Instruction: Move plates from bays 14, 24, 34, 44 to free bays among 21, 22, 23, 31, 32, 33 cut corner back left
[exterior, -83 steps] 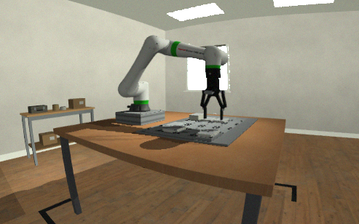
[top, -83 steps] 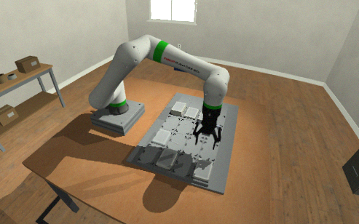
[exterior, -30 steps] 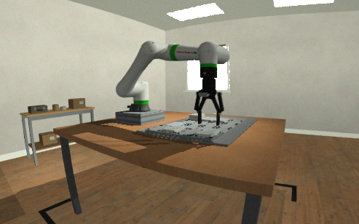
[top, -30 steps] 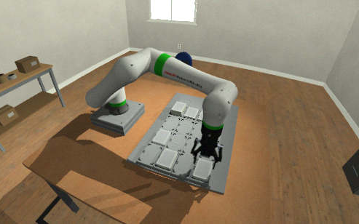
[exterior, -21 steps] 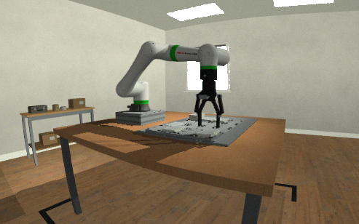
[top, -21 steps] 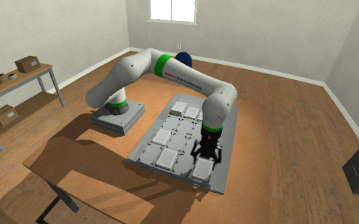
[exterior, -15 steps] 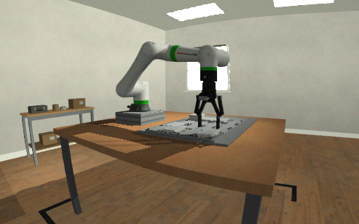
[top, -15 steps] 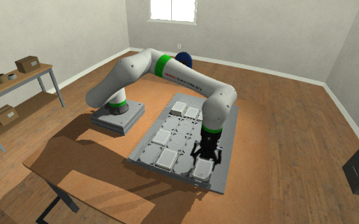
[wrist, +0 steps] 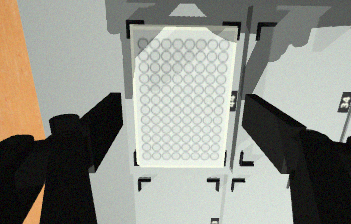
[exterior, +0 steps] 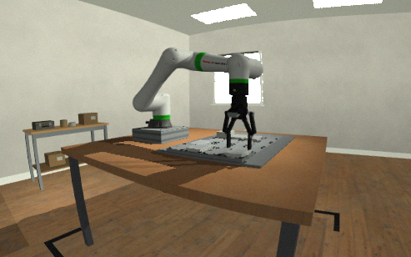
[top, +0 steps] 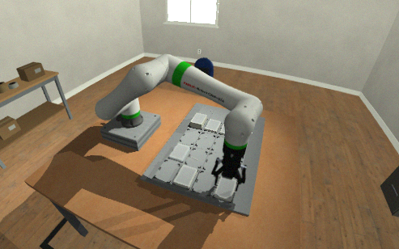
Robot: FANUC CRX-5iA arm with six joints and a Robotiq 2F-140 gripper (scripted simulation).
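Now: hand 7 cm past the bay label 43, 15 cm to the right of it and 6 cm above it. Also, from my hand: sealed 96-well plate: 34 cm behind, 10 cm to the left, 6 cm below; then sealed deep-well block: 40 cm behind, 43 cm to the left, 4 cm below.
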